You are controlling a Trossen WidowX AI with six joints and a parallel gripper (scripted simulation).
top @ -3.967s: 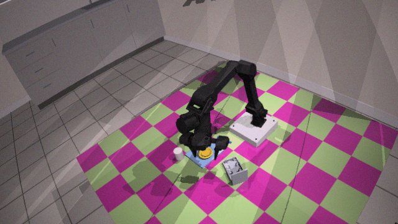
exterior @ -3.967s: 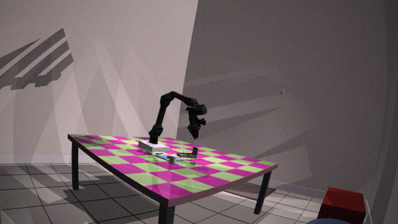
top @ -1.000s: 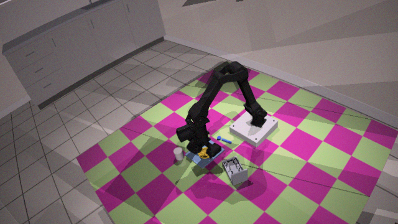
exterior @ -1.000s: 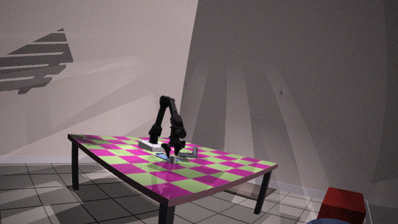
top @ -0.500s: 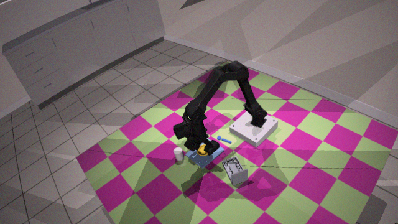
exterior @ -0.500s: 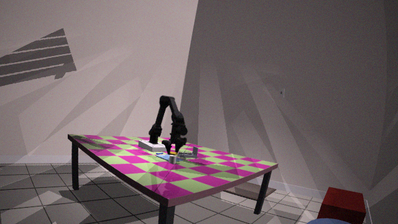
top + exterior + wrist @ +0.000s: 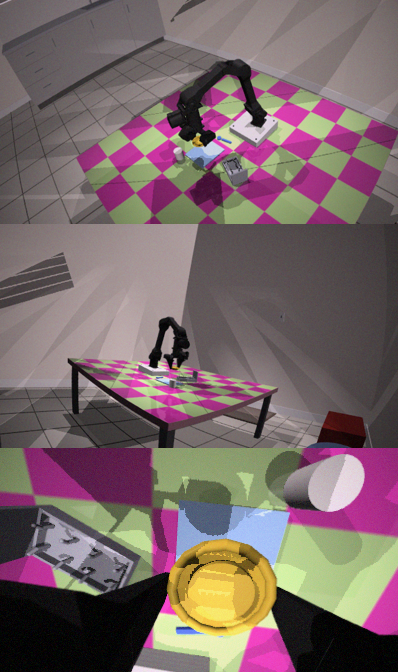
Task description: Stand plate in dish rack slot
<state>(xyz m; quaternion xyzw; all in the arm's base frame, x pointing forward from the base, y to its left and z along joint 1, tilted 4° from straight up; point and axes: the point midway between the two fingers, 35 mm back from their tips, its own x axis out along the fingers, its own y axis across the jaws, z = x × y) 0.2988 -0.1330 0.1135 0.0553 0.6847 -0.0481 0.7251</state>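
The grey dish rack lies 180 mm to the left of my gripper tip and 80 mm below it. From my gripper tip the other things lie so: yellow plate 10 mm above; white cup 100 mm to the right, 80 mm below, 70 mm ahead; blue spoon 140 mm behind, 100 mm below, 20 mm to the left.
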